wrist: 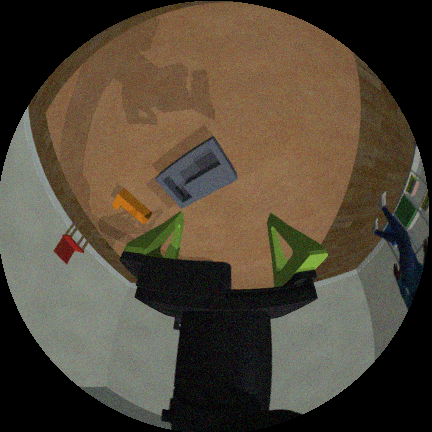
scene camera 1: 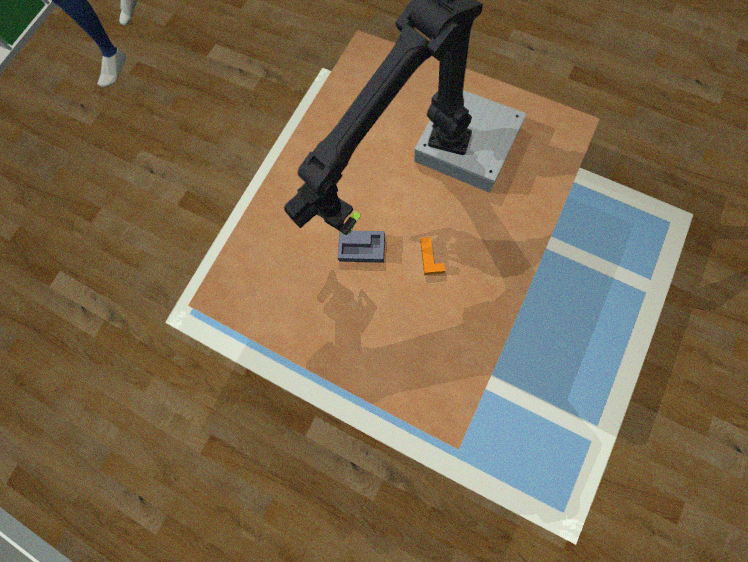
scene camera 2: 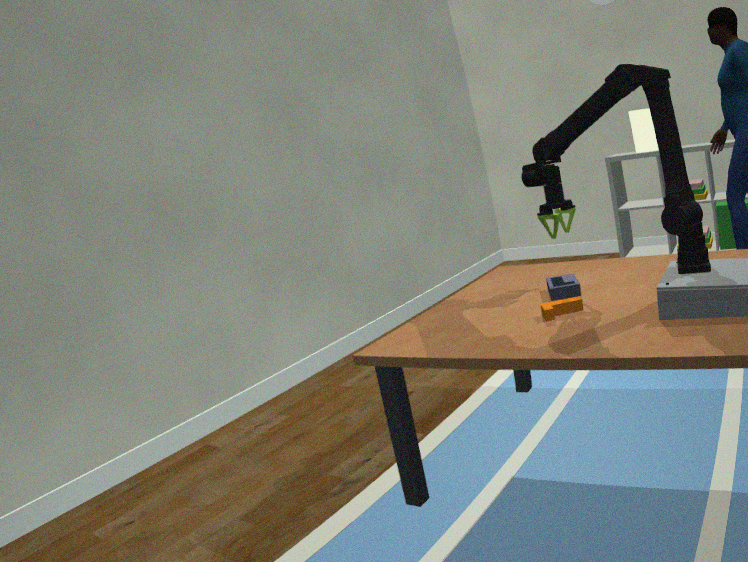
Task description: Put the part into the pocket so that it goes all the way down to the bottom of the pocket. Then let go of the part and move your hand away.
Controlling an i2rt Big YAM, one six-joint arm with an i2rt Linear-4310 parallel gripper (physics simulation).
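Places are measured from the arm's base along level axes (x back, y down, z right), in centimetres.
Where they show: gripper, fingertip midpoint: (wrist: 225, 216) (scene camera 1: 336, 222) (scene camera 2: 560, 235); arm's base, origin of the base link: (scene camera 1: 449, 139) (scene camera 2: 693, 267).
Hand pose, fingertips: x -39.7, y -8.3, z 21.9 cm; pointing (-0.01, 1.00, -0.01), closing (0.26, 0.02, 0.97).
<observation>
Each offset is from my fingertips to the top centre of the thing. Level surfaces: height alone.
The orange L-shaped part {dz -27.6, dx +3.6, dy +12.8 cm} (scene camera 1: 428, 256) (scene camera 2: 562, 306) (wrist: 132, 205) lies flat on the table, apart from the block. The blue-grey block {dz -6.1, dx -0.2, dy +12.2 cm} (scene camera 1: 356, 236) (scene camera 2: 565, 293) (wrist: 205, 187) stands beside it, to its left in scene camera 1. The block's L-shaped pocket opens upward, with no part in it. My gripper (scene camera 1: 350, 223) (scene camera 2: 559, 234) (wrist: 225, 216) is open and empty, with green fingers spread wide. It hangs high above the table, fingers pointing down. In scene camera 1 the arm hides most of the fingers.
The grey base plate (scene camera 1: 504, 120) (scene camera 2: 695, 302) under the arm stands on the brown table {dy +15.9 cm} (scene camera 1: 272, 241) (scene camera 2: 459, 338). A person (scene camera 2: 732, 78) and a shelf unit (scene camera 2: 616, 199) are beyond the table. A red chair (wrist: 66, 248) shows at the left of the wrist view.
</observation>
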